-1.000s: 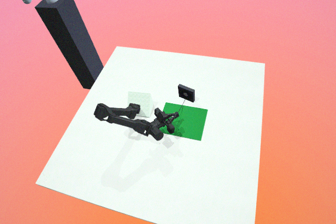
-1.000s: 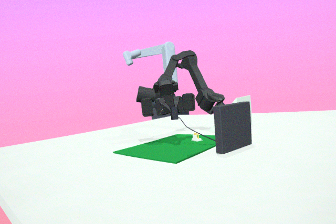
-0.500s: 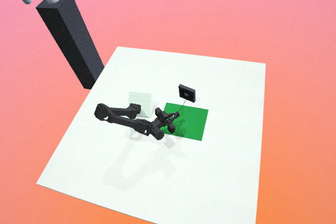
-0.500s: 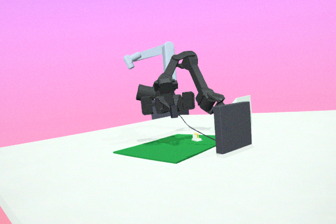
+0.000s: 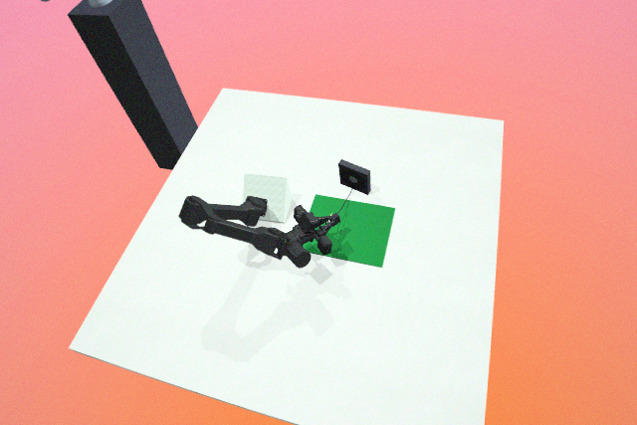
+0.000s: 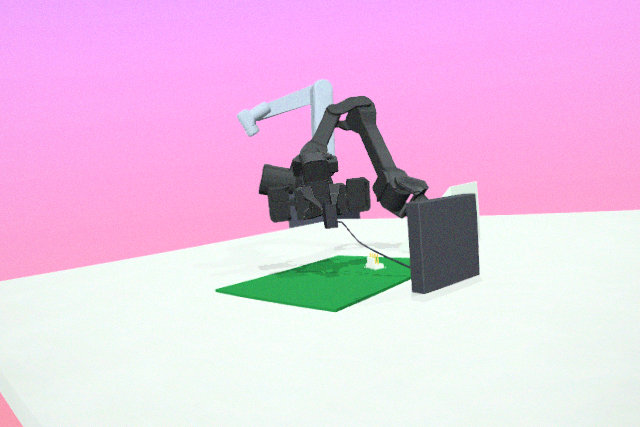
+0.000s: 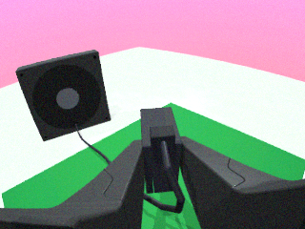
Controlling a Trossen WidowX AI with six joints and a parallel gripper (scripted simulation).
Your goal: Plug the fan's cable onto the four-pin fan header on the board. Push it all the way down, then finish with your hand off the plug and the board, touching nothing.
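Right now my gripper tip is 120 mm above the green board, 30 mm to the right of it and 30 mm short of it. The rest, counted from my gripper tip: white four-pin fan header (100 mm below, 60 mm to the left, 40 mm behind); fan (210 mm to the left, 50 mm below, 20 mm ahead); dark fan plug (10 mm below).
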